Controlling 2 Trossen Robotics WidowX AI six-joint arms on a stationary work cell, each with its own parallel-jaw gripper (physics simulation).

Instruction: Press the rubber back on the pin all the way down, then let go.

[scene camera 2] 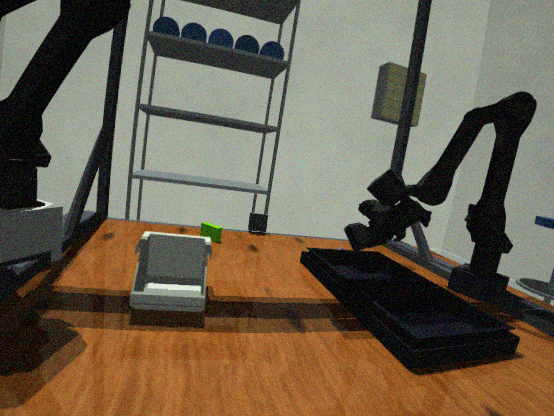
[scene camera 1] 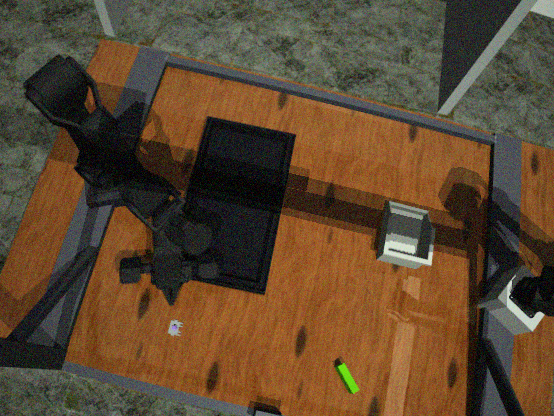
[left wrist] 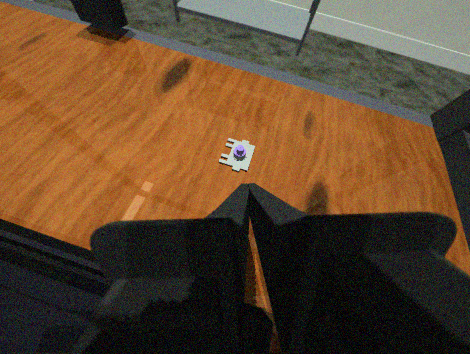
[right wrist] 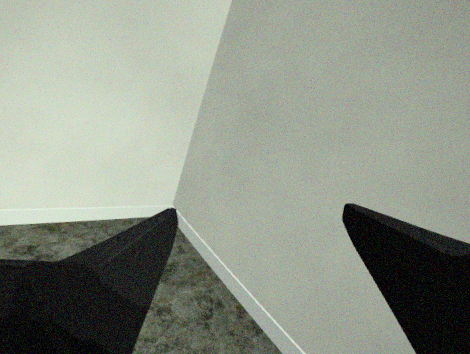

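Where they show: left gripper, fingertip midpoint: (scene camera 1: 171,304) (left wrist: 247,190); right gripper, fingertip midpoint: (right wrist: 259,214); left arm's base, origin of the base link: (scene camera 2: 481,272) (scene camera 1: 107,178); right arm's base, origin of the base link: (scene camera 2: 15,203) (scene camera 1: 527,297).
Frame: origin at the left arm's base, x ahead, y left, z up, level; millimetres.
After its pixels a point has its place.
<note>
The pin is a small pale grey, castle-shaped piece (scene camera 1: 179,331) @(y -341, x 97, z -46 mm) (left wrist: 248,158) @(y -327, x 82, z -46 mm) lying on the wooden table, with its purple rubber back (scene camera 1: 174,327) @(y -332, x 89, z -39 mm) (left wrist: 240,151) @(y -329, x 89, z -38 mm) on top near its middle. How far down the rubber sits is too small to tell. In scene camera 2 a faint purple speck shows behind the tray's far edge. My left gripper (scene camera 1: 171,303) @(y -288, x 92, z -20 mm) (left wrist: 247,190) @(y -288, x 92, z -20 mm) is shut and empty. It hangs above the table, with its tips short of the pin on the tray side, apart from it. My right gripper (right wrist: 259,214) @(y -497, x 1116, z 368 mm) is open and empty, facing the walls, away from the table.
A black two-compartment tray (scene camera 1: 280,212) @(y -137, x 352, z -22 mm) (scene camera 2: 465,356) @(y 81, x 340, z -40 mm) lies beside and partly under the left arm. A grey open bin (scene camera 1: 406,259) @(y -302, x 577, z 27 mm) (scene camera 2: 169,301) @(y -182, x 635, z -24 mm) and a bright green block (scene camera 1: 347,377) @(y -501, x 405, z -13 mm) (scene camera 2: 211,233) @(y -491, x 411, z -31 mm) stand farther across the table. Metal frame bars border the tabletop.
</note>
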